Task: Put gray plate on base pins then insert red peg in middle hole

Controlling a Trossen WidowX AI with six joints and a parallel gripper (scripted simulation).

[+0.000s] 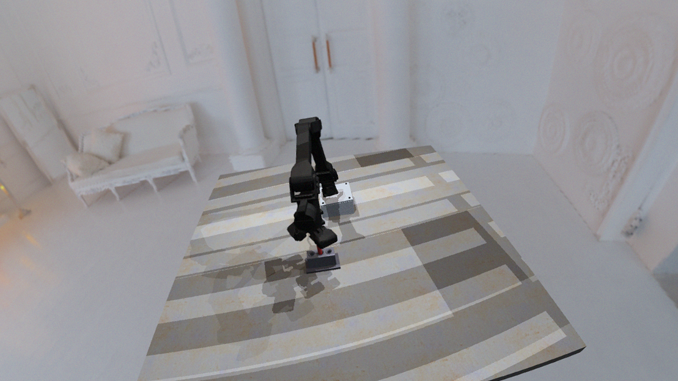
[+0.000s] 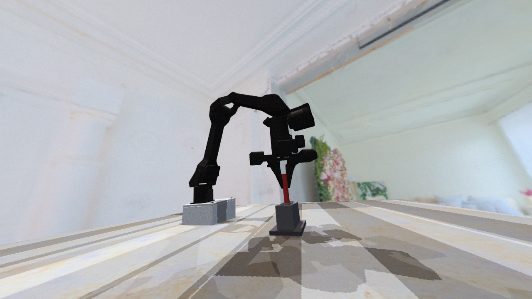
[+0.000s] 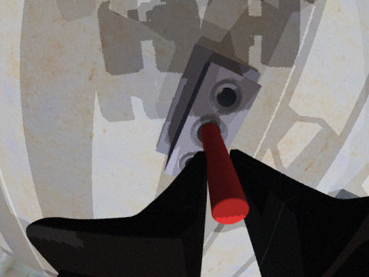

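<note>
Right now the red peg is right at my gripper tip. Round my gripper tip: base 9 cm below; then gray plate 5 cm below.
</note>
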